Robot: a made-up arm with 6 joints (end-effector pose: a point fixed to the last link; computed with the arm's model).
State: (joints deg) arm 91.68 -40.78 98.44 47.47 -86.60 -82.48
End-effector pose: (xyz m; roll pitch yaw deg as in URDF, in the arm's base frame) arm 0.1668 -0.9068 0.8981 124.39 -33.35 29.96
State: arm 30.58 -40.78 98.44 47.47 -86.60 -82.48
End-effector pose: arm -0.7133 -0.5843 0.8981 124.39 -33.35 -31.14
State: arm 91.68 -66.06 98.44 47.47 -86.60 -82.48
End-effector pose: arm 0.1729 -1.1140 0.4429 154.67 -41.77 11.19
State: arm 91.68 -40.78 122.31 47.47 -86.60 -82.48
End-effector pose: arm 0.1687 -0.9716 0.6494 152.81 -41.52 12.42
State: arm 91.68 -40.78 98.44 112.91 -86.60 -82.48
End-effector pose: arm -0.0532 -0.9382 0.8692 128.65 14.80 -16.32
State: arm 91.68 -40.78 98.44 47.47 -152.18 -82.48
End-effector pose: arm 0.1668 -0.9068 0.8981 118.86 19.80 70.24
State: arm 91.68 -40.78 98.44 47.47 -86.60 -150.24
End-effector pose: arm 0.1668 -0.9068 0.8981 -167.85 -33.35 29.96
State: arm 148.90 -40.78 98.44 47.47 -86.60 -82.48
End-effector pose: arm 0.8527 -0.3507 0.8981 124.39 -33.35 87.18
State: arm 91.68 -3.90 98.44 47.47 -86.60 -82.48
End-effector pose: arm 0.1493 -0.3107 1.3070 91.73 -11.66 42.99
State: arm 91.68 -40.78 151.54 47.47 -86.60 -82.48
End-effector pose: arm 0.1668 -0.9068 0.3425 -168.22 -40.29 -13.67
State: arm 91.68 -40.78 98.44 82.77 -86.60 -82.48
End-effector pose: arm 0.0538 -0.9447 0.8580 131.77 -7.69 3.83
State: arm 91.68 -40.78 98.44 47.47 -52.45 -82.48
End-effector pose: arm 0.1668 -0.9068 0.8981 152.23 -53.50 -9.12
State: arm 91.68 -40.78 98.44 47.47 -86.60 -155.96
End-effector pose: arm 0.1668 -0.9068 0.8981 -162.13 -33.35 29.96
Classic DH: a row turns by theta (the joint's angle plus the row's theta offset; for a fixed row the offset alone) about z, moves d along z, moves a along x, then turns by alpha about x. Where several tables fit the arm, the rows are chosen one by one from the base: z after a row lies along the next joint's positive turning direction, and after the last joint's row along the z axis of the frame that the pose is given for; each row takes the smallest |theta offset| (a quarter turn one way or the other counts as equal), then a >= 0, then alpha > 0; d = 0 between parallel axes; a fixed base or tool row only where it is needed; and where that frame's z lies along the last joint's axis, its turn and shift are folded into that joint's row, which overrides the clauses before.
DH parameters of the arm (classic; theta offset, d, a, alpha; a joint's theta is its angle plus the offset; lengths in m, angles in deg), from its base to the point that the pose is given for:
joint 1: 0 0.2083 0 -90
joint 2: -90 0 0.5441 180
joint 3: 0 0 0 -90
joint 4: 0 -0.6024 0 90
joint 5: 0 0.2073 0 -90
joint 6: 90 0 0 90
tool (fixed): -90 0 0 0

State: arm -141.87 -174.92 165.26 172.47 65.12 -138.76
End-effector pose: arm -0.2882 -0.4875 -0.5124 14.24 81.39 -89.26
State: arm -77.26 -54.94 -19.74 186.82 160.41 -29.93
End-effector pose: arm 0.2142 -0.0142 0.8480 39.57 54.60 106.68
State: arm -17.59 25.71 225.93 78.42 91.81 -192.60
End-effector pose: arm -0.2595 0.0386 0.2998 -98.32 10.22 66.64
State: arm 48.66 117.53 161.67 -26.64 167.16 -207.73
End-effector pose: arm 0.7861 0.6130 0.3096 5.32 32.44 -124.56
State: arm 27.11 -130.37 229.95 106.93 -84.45 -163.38
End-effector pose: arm 0.1387 0.1388 0.0576 72.03 -16.88 -57.19
